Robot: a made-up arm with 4 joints.
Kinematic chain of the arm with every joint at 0, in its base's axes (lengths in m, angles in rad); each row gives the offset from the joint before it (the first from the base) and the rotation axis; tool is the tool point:
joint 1: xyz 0 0 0.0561 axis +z
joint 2: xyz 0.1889 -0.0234 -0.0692 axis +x
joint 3: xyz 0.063 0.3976 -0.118 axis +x
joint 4: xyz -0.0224 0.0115 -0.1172 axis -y
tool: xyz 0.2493 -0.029 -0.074
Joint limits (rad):
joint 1: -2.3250..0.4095
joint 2: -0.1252..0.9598
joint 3: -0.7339..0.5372
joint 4: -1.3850..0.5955
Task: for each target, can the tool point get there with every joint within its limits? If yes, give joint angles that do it. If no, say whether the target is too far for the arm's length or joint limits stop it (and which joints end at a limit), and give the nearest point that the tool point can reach.
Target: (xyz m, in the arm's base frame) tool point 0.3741 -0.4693 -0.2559
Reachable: yes | joints -1.5330 0.1193 -0.1875 0.0661
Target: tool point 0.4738 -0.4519 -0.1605
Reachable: yes | joints -1.4902 0.2553 0.1925 0.2014
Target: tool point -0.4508 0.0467 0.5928
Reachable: no: joint limits stop it (at a limit: joint 1, joint 2, joint 3, joint 4) | nearest point -0.1134 -0.5485 0.2033 | short by 0.787 m
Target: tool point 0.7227 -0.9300 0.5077
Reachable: no: too far | nearest point 0.4512 -0.5806 0.2024 | short by 0.538 m
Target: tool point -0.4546 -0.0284 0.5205
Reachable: no: joint limits stop it (at a limit: joint 1, joint 2, joint 3, joint 4) | nearest point -0.1134 -0.5485 0.2033 | short by 0.698 m
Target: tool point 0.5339 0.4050 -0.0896
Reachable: yes | joints -0.2203 0.6817 -0.0454 -0.3867
